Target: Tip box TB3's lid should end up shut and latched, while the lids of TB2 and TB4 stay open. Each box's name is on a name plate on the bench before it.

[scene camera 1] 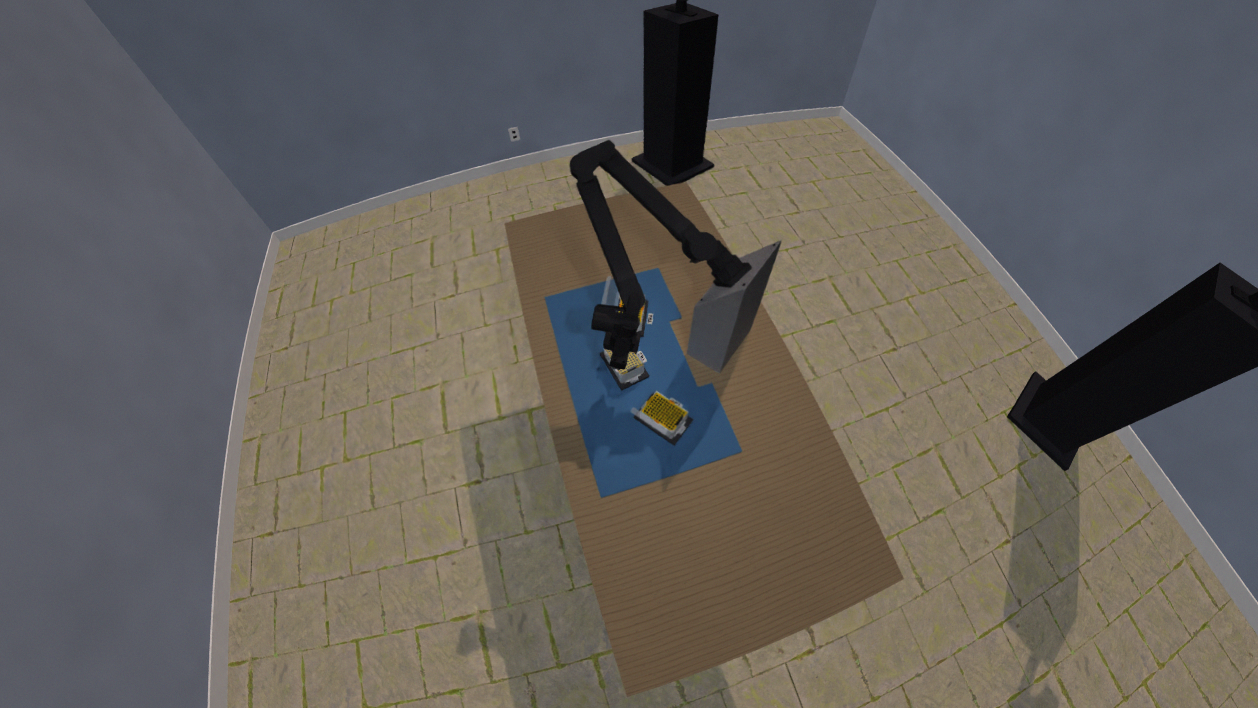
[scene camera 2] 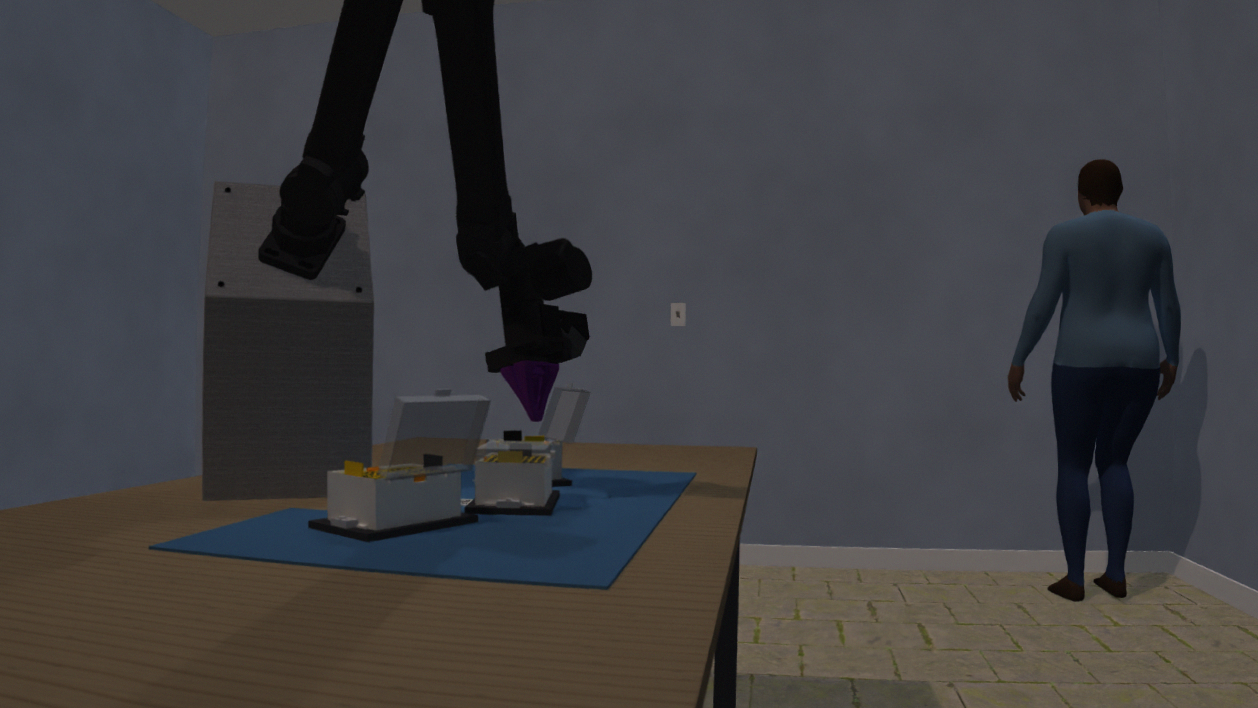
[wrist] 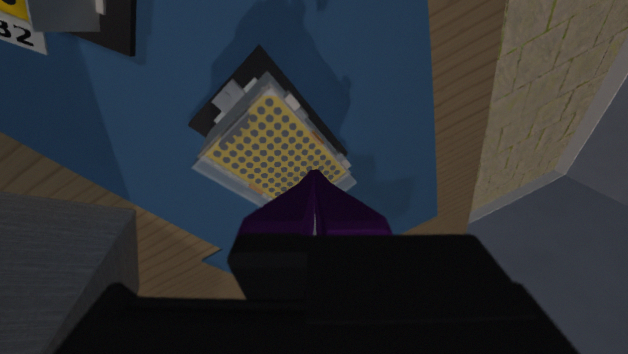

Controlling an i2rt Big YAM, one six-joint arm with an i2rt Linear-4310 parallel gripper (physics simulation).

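Places are measured from the arm's base along level axes (x up, y left, z back), in centimetres.
Pixels of known places: gripper, between the fingertips: (scene camera 2: 536,421) (wrist: 314,177); arm's base, origin of its link: (scene camera 1: 733,276) (scene camera 2: 302,243).
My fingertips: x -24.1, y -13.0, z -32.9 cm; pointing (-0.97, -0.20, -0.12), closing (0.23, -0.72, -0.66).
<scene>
For each thing: its top centre in the pictures, then the offset to it from my fingertips. "spot": a spot on its surface instead. Level surfaces: height alone.
- TB3, centre of its top: (wrist: 277,184) (scene camera 2: 506,444) (scene camera 1: 626,351) dy +0.2, dx -3.0, dz +3.8 cm
- blue mat, height of its surface: dx -10.8 cm
- grey latch, a spot on its surface: (wrist: 229,98) spot: dy +6.6, dx -8.9, dz +1.4 cm
- TB4, a spot on its surface: (scene camera 2: 556,459) spot: dy +18.0, dx -6.9, dz -4.4 cm
- wooden bench, height of its surface: dx -11.1 cm
- TB2's name plate, a spot on its surface: (wrist: 22,37) spot: dy +20.1, dx -10.6, dz +6.8 cm
TB3 (scene camera 1: 632,376) (scene camera 2: 513,482) (wrist: 280,145) is the middle white box on the blue mat (scene camera 1: 616,449) (scene camera 2: 528,550) (wrist: 165,100). Its yellow tip rack looks pale, seen through a clear lid lying over it. The grey latch (wrist: 229,98) shows on its front; whether it is engaged I cannot tell. TB2 (scene camera 1: 664,412) (scene camera 2: 378,501) has its clear lid (scene camera 2: 440,431) standing open. TB4 (scene camera 2: 556,459), the far box, has its clear lid (scene camera 1: 608,290) (scene camera 2: 565,413) open. My purple-tipped gripper (scene camera 1: 618,364) (scene camera 2: 537,419) (wrist: 314,177) is shut and empty, above the TB3 area.
A tall grey metal block (scene camera 1: 735,312) (scene camera 2: 288,396) (wrist: 60,255) stands beside the mat on the wooden bench (scene camera 1: 757,493) (scene camera 2: 352,634). TB2's name plate (wrist: 22,37) shows in the wrist view. A person (scene camera 2: 1107,290) stands beyond the bench. Black pillars (scene camera 1: 676,88) (scene camera 1: 1144,361) stand around it.
</scene>
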